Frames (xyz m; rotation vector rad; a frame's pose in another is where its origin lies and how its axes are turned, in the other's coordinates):
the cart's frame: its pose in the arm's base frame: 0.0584 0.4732 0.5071 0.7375 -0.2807 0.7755
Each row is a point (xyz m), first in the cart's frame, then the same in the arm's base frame.
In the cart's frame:
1: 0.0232 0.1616 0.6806
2: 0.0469 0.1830 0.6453
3: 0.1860 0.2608 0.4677
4: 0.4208 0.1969 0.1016
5: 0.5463 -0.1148 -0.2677
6: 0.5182 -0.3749 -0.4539
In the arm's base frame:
1: -0.0207 0.0912 1.0882
2: -0.0208 0.1387 1.0850
3: 0.0141 0.3738 1.0634
4: 0.2115 0.7223 0.8822
5: 0.5114 0.8949 0.5223
6: 0.6734 0.8834 0.2453

